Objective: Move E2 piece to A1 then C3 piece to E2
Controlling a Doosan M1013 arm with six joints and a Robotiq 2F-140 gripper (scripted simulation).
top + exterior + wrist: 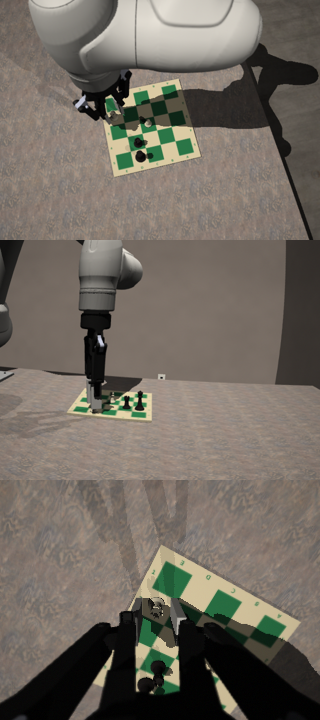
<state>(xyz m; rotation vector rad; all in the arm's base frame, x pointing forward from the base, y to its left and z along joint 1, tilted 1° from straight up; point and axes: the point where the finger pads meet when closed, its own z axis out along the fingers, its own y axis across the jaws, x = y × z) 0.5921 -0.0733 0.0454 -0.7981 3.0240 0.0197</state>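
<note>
My hand is 3 cm above the white piece. From my hand the other things lie so: white pawn: 3 cm ahead, 8 cm to the left, 4 cm below; black queen: 11 cm ahead, 5 cm to the left, 2 cm below; chessboard: 4 cm ahead, 8 cm to the left, 5 cm below.
</note>
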